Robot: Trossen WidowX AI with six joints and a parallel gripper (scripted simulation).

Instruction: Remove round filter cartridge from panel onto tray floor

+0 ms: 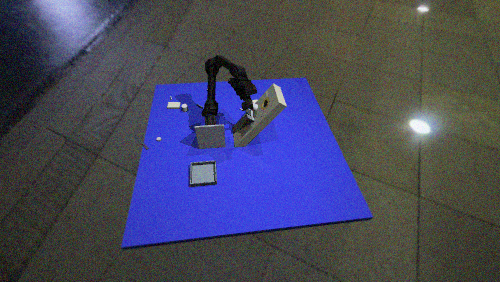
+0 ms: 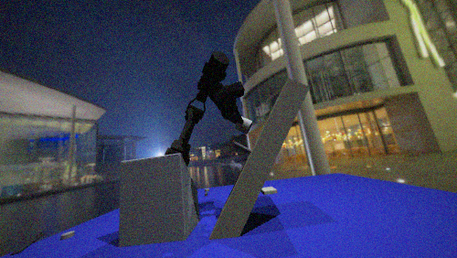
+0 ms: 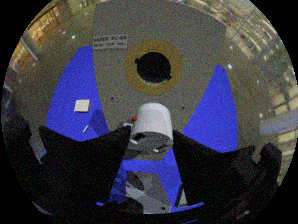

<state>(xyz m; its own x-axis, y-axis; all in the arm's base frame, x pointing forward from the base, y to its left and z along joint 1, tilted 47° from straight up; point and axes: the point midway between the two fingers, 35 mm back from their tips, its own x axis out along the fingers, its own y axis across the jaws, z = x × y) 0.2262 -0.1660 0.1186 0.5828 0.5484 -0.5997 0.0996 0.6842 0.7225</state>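
Now: gripper tip 35 cm past the tray, 24 cm to the left of it and 27 cm above it. Round my gripper tip: round filter cartridge (right at my gripper tip).
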